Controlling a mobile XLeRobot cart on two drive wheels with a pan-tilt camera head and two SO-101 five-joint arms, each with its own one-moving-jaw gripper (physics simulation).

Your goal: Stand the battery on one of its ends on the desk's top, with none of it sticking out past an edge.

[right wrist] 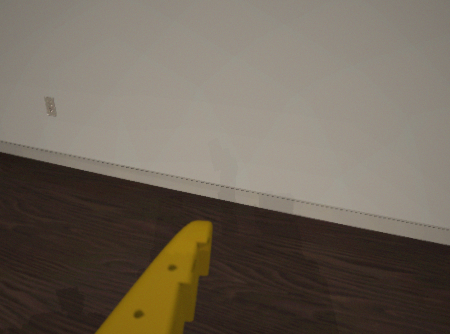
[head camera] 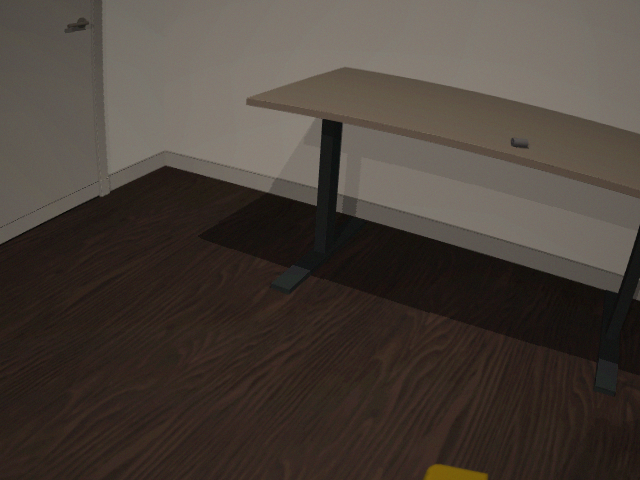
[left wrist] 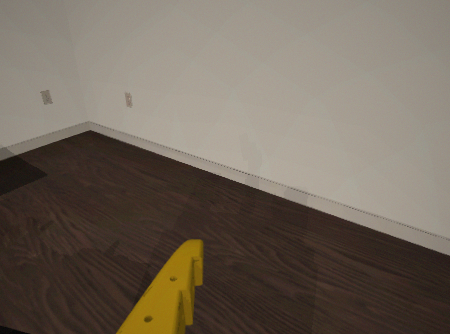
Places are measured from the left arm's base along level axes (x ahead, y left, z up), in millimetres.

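Where they show: left end effector, tool point: [left wrist: 202,256]; right end effector, tool point: [right wrist: 210,241].
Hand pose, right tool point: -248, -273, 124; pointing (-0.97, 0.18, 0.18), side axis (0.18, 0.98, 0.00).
After its pixels a point has its place, as x, y, z.
A small grey battery [head camera: 519,142] {-477, -1774, -38} lies on its side on the light wood desk top [head camera: 392,105] {-114, -2098, -55}, near the front edge, at the right of the head camera view. My left gripper is fully open: one notched yellow jaw [left wrist: 192,260] {-232, -52, 101} shows in the left wrist view, over the floor. My right gripper is fully open too: one notched yellow jaw [right wrist: 200,245] {-243, -276, 128} shows in the right wrist view. A bit of yellow jaw [head camera: 455,472] shows at the bottom of the head camera view. Both grippers are well away from the desk and battery.
The desk stands on dark legs [head camera: 329,186] {84, -2302, -454} with flat feet [head camera: 290,279] on the dark wood floor [head camera: 232,361] {323, -1589, -775}. A wall runs behind the desk. A door [head camera: 46,103] {1407, -2463, -197} is at the left. Both wrist views face a wall with outlets [left wrist: 128,99] {-2079, -1088, -369} [right wrist: 50,106] {-2081, -1090, -375}.
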